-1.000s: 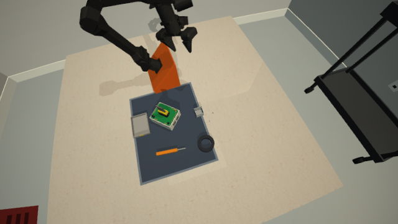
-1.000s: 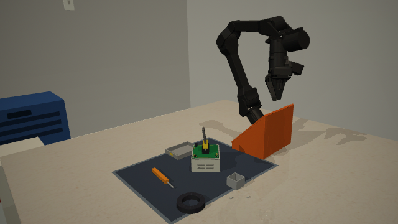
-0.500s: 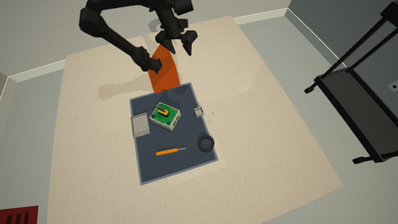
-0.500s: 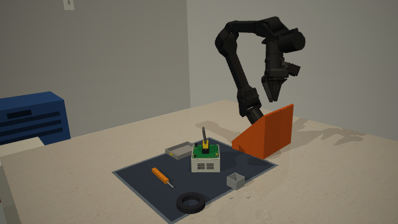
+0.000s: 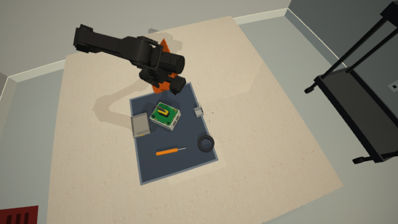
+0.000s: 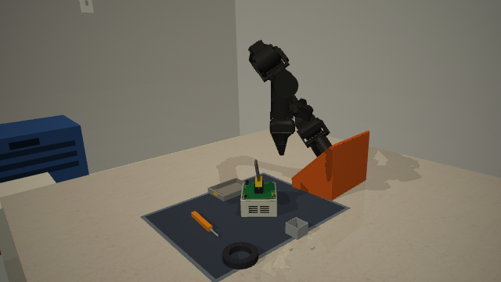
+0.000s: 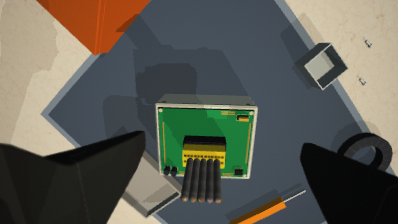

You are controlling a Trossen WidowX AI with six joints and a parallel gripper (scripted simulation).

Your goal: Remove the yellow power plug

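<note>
My gripper tip is now 90 mm above the yellow power plug, 60 mm to the left of it and 40 mm short of it. Also, from my gripper tip: dark mat 180 mm below, 80 mm ahead, 60 mm to the right.
</note>
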